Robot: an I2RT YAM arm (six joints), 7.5 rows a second.
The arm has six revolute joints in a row. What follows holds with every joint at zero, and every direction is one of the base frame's.
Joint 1 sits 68 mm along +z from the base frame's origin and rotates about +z.
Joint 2 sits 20 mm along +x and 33.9 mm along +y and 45.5 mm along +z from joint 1 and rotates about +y.
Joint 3 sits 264 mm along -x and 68.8 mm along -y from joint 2 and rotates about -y.
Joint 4 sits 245 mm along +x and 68.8 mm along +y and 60 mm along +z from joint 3 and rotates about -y.
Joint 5 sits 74 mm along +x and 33.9 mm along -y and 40.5 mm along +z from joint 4 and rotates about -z.
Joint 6 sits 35.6 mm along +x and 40.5 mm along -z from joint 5 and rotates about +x.
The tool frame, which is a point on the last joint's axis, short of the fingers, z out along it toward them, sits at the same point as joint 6; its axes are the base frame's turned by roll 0, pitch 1.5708 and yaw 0 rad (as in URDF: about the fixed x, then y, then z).
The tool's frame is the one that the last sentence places.
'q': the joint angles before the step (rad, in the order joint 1, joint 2, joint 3, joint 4, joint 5, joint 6). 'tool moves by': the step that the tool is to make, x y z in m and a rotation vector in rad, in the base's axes. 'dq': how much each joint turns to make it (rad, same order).
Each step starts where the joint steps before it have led.
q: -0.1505, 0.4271, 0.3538, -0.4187, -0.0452, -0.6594
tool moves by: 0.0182, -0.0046, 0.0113, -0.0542, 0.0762, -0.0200
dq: -0.0004, 0.1566, 0.0832, 0.0053, 0.0496, -0.0464
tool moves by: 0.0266, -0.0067, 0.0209, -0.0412, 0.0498, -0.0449
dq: -0.0025, 0.1772, 0.1302, 0.0046, 0.0620, -0.0170
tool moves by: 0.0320, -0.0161, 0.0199, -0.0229, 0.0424, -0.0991
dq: -0.0428, 0.1855, 0.1501, -0.0032, 0.0632, 0.0085
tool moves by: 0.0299, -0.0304, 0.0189, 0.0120, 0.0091, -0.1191
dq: -0.0976, 0.1675, 0.1572, -0.0042, 0.0115, 0.0207
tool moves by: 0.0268, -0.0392, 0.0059, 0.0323, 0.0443, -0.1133
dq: -0.1066, 0.1747, 0.1506, -0.0308, -0.0044, 0.0163
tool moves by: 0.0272, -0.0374, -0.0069, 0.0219, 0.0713, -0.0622
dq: -0.0743, 0.1802, 0.1396, -0.0312, -0.0018, -0.0159
